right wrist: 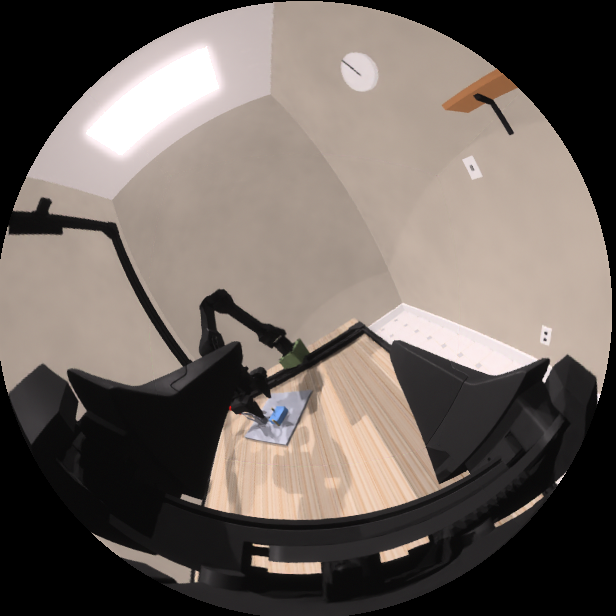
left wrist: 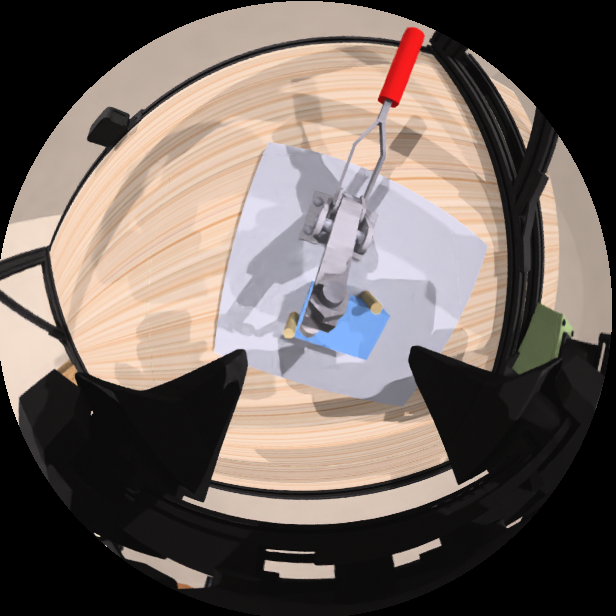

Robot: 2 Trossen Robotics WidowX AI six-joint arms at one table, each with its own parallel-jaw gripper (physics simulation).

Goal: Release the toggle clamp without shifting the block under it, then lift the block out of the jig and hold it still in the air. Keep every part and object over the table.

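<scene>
In the left wrist view a grey toggle clamp (left wrist: pixel 339 229) stands on a pale grey jig plate (left wrist: pixel 344 275). Its red handle (left wrist: pixel 401 66) points away toward the far table edge. The clamp's arm reaches down onto the near left part of a blue block (left wrist: pixel 350 330). Two brass pins (left wrist: pixel 370 301) (left wrist: pixel 290 325) stand at the block's sides. My left gripper (left wrist: pixel 324 396) is open and empty above the plate's near edge. My right gripper (right wrist: pixel 313 402) is open and empty, far from the jig. The plate and blue block (right wrist: pixel 279 413) look small in its view.
The round wooden table has a black rim (left wrist: pixel 321 491). A green part on the black frame (left wrist: pixel 540 339) sits at the right edge. In the right wrist view the left arm (right wrist: pixel 229 321) hangs over the jig.
</scene>
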